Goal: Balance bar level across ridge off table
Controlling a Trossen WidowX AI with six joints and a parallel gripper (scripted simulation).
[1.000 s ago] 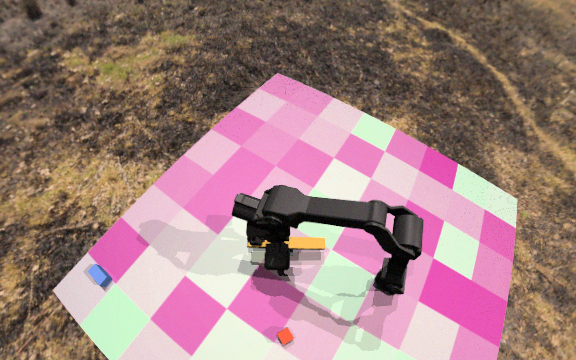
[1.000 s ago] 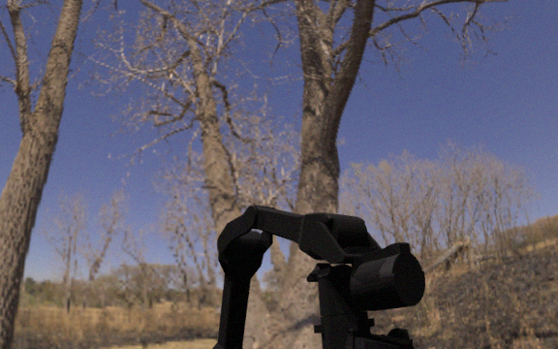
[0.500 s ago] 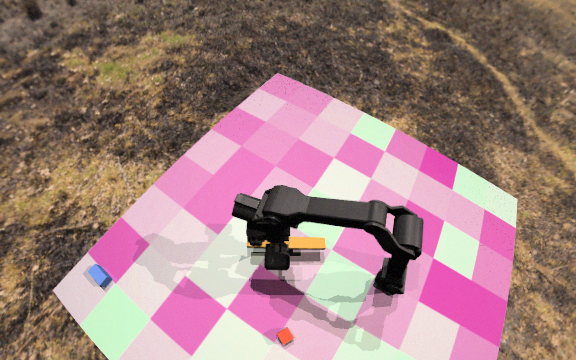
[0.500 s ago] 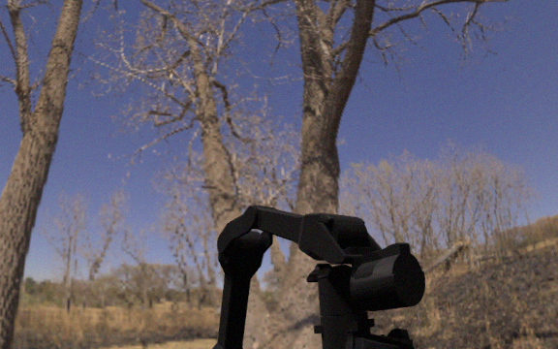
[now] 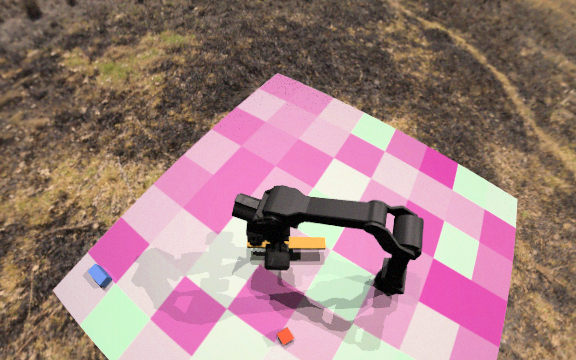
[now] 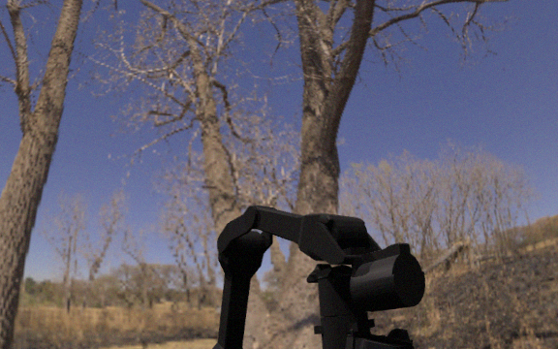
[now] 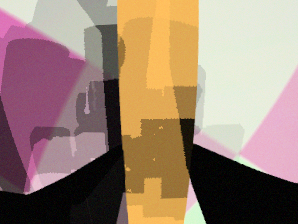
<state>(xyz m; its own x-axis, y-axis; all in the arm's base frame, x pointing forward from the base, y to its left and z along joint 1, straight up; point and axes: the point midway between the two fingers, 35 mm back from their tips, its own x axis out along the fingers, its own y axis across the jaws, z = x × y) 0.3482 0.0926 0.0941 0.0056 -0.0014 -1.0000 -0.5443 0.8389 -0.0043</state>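
Right now my gripper tip is 20 mm past the bar and 20 mm to the left of it. Also, from my gripper tip: ridge: 20 mm behind, 10 mm to the right, 10 mm below; then blue block: 390 mm ahead, 410 mm to the left, 40 mm below; then small red block: 160 mm behind, 200 mm to the left, 40 mm below.
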